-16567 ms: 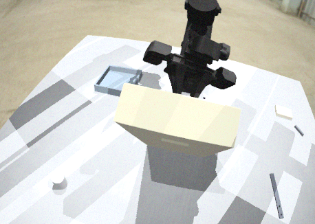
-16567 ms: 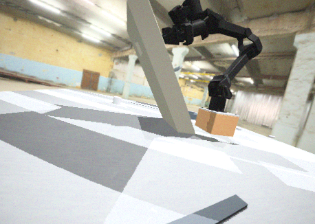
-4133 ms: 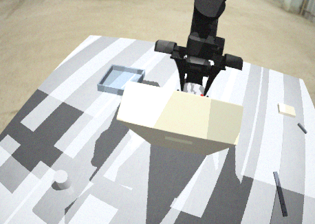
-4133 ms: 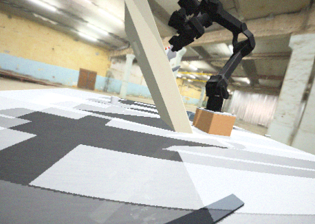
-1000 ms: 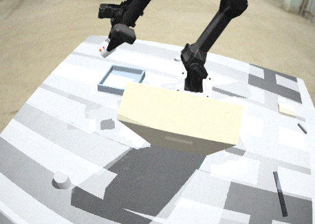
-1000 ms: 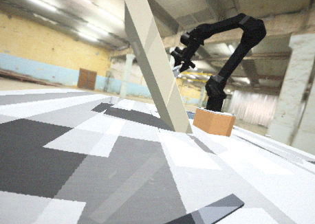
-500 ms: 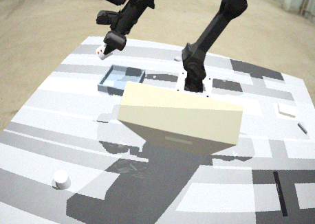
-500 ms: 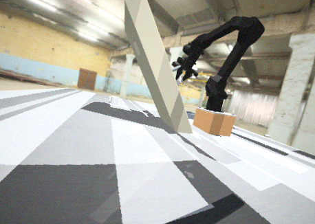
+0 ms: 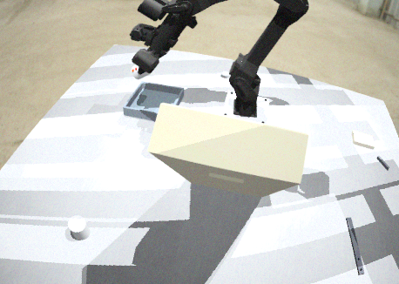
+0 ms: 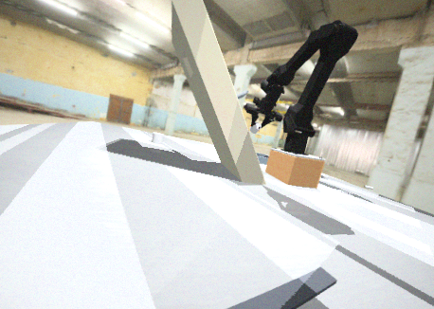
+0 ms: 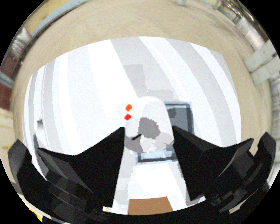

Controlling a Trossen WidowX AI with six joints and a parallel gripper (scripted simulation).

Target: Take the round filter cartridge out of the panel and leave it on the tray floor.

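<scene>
Now: the blue-grey tray 15 cm below my gripper tip, 5 cm behind it and 2 cm to the left of it. From my gripper tip the other things lie so: round filter cartridge: right at my gripper tip; then short dark bar: 81 cm to the left, 16 cm below, 8 cm ahead; then cream block: 75 cm to the left, 16 cm below, 2 cm behind.
</scene>
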